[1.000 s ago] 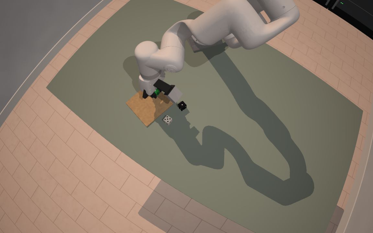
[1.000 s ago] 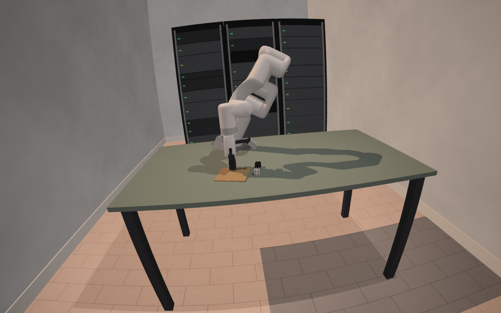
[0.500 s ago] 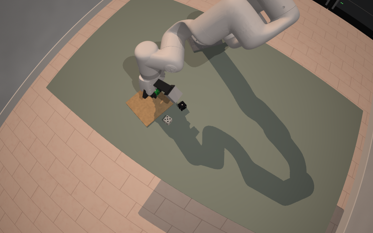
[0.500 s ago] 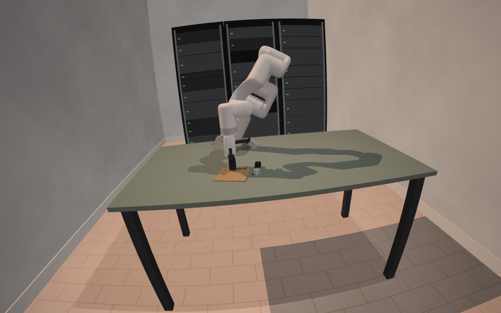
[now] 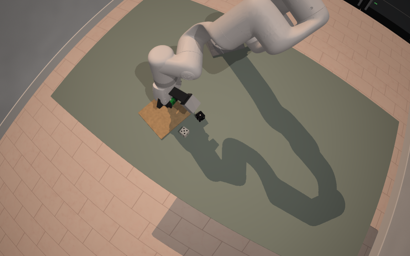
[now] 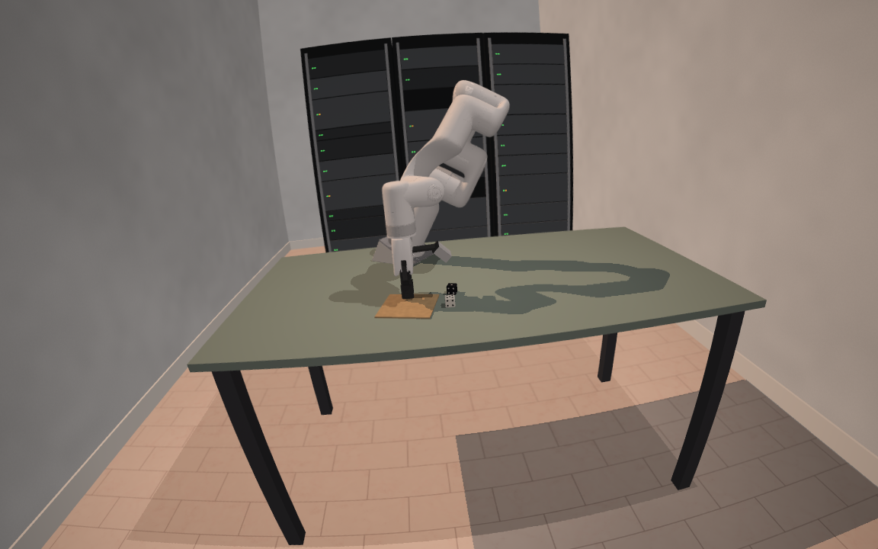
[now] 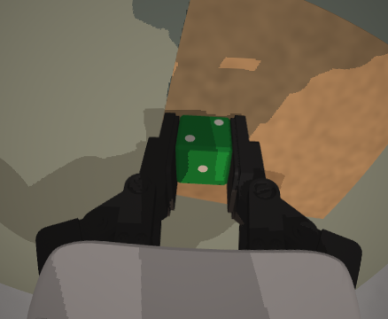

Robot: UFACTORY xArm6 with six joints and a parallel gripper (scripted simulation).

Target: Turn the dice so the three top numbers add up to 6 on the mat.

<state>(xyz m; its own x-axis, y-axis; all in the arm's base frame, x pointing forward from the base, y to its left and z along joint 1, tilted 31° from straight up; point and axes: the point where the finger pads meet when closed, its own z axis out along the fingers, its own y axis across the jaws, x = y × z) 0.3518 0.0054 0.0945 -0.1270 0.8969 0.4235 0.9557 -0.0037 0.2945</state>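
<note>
My hand is 10 mm above the green die. Also, from my hand: white die: 120 mm to the left, 50 mm ahead, 20 mm below; black die: 120 mm to the left, 30 mm behind, 20 mm below; brown mat: 50 mm ahead, 30 mm below, 10 mm to the left.
</note>
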